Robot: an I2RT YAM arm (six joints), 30 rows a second.
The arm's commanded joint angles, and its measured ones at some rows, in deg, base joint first. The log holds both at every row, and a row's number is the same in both.
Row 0, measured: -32.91, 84.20, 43.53, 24.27, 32.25, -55.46
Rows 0 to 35, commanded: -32.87, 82.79, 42.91, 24.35, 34.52, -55.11; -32.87, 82.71, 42.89, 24.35, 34.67, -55.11; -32.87, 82.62, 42.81, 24.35, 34.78, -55.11; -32.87, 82.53, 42.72, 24.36, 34.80, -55.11; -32.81, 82.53, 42.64, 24.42, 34.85, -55.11; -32.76, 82.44, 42.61, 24.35, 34.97, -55.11; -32.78, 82.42, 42.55, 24.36, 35.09, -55.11; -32.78, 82.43, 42.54, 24.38, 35.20, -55.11; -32.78, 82.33, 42.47, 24.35, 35.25, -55.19; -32.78, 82.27, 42.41, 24.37, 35.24, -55.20; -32.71, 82.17, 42.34, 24.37, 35.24, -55.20; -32.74, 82.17, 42.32, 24.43, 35.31, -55.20; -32.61, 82.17, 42.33, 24.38, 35.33, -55.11; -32.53, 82.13, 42.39, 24.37, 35.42, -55.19; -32.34, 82.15, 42.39, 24.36, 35.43, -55.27; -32.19, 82.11, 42.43, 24.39, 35.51, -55.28; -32.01, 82.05, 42.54, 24.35, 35.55, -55.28; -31.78, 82.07, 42.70, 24.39, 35.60, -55.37; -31.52, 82.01, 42.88, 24.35, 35.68, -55.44; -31.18, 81.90, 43.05, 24.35, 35.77, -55.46; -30.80, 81.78, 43.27, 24.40, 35.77, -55.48; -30.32, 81.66, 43.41, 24.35, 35.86, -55.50; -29.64, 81.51, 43.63, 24.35, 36.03, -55.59; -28.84, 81.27, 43.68, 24.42, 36.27, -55.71; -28.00, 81.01, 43.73, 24.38, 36.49, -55.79; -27.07, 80.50, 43.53, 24.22, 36.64, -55.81; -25.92, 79.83, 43.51, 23.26, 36.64, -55.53; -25.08, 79.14, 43.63, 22.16, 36.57, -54.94; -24.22, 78.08, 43.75, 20.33, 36.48, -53.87; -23.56, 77.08, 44.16, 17.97, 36.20, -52.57; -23.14, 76.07, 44.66, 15.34, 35.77, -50.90; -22.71, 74.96, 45.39, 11.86, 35.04, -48.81; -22.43, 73.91, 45.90, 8.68, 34.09, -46.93; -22.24, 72.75, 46.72, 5.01, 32.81, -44.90; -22.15, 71.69, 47.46, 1.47, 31.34, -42.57; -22.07, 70.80, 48.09, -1.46, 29.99, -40.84
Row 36, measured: -22.33, 73.41, 45.17, 10.17, 33.34, -48.56
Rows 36 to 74, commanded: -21.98, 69.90, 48.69, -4.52, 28.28, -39.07; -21.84, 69.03, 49.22, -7.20, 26.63, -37.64; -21.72, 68.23, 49.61, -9.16, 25.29, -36.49; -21.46, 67.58, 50.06, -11.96, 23.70, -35.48; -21.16, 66.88, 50.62, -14.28, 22.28, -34.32; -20.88, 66.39, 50.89, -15.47, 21.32, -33.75; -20.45, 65.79, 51.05, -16.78, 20.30, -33.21; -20.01, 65.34, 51.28, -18.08, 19.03, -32.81; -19.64, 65.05, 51.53, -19.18, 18.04, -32.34; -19.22, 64.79, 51.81, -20.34, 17.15, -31.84; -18.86, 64.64, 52.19, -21.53, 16.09, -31.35; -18.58, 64.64, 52.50, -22.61, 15.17, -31.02; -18.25, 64.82, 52.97, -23.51, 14.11, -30.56; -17.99, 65.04, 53.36, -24.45, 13.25, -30.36; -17.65, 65.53, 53.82, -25.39, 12.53, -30.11; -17.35, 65.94, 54.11, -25.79, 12.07, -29.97; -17.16, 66.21, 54.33, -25.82, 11.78, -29.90; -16.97, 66.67, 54.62, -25.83, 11.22, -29.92; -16.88, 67.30, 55.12, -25.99, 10.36, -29.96; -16.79, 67.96, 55.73, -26.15, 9.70, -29.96; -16.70, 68.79, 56.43, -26.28, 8.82, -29.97; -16.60, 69.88, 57.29, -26.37, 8.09, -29.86; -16.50, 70.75, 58.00, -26.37, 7.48, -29.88; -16.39, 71.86, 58.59, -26.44, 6.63, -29.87; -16.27, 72.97, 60.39, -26.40, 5.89, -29.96; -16.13, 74.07, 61.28, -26.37, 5.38, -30.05; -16.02, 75.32, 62.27, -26.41, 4.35, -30.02; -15.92, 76.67, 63.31, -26.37, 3.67, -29.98; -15.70, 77.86, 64.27, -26.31, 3.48, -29.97; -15.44, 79.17, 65.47, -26.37, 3.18, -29.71; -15.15, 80.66, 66.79, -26.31, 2.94, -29.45; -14.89, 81.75, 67.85, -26.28, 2.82, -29.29; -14.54, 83.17, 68.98, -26.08, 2.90, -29.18; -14.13, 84.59, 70.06, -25.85, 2.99, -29.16; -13.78, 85.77, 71.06, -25.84, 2.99, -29.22; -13.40, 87.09, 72.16, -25.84, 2.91, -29.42; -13.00, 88.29, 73.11, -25.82, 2.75, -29.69; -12.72, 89.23, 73.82, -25.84, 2.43, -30.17; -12.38, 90.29, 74.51, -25.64, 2.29, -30.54
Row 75, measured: -13.39, 88.36, 72.31, -25.08, 4.08, -30.48
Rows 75 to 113, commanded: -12.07, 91.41, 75.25, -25.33, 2.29, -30.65; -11.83, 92.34, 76.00, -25.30, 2.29, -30.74; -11.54, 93.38, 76.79, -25.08, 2.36, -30.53; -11.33, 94.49, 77.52, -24.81, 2.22, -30.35; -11.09, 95.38, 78.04, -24.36, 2.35, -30.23; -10.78, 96.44, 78.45, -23.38, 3.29, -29.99; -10.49, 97.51, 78.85, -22.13, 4.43, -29.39; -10.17, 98.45, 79.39, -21.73, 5.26, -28.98; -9.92, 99.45, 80.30, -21.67, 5.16, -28.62; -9.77, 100.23, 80.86, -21.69, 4.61, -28.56; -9.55, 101.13, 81.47, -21.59, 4.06, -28.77; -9.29, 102.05, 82.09, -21.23, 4.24, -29.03; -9.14, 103.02, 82.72, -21.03, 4.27, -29.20; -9.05, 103.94, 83.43, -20.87, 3.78, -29.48; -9.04, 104.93, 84.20, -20.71, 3.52, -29.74; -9.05, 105.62, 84.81, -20.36, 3.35, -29.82; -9.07, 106.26, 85.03, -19.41, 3.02, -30.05; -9.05, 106.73, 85.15, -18.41, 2.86, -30.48; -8.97, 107.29, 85.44, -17.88, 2.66, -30.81; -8.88, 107.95, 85.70, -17.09, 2.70, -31.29; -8.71, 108.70, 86.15, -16.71, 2.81, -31.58; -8.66, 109.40, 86.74, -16.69, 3.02, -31.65; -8.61, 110.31, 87.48, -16.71, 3.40, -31.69; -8.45, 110.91, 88.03, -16.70, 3.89, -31.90; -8.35, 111.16, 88.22, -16.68, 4.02, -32.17; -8.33, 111.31, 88.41, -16.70, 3.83, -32.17; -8.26, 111.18, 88.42, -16.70, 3.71, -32.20; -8.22, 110.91, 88.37, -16.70, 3.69, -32.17; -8.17, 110.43, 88.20, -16.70, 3.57, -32.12; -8.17, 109.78, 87.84, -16.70, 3.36, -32.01; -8.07, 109.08, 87.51, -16.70, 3.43, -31.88; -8.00, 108.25, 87.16, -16.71, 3.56, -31.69; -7.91, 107.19, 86.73, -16.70, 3.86, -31.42; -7.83, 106.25, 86.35, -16.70, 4.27, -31.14; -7.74, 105.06, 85.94, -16.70, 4.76, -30.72; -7.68, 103.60, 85.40, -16.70, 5.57, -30.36; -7.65, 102.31, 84.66, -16.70, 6.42, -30.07; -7.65, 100.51, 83.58, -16.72, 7.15, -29.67; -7.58, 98.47, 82.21, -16.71, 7.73, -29.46
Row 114, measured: -8.19, 104.75, 84.14, -16.91, 4.99, -31.24
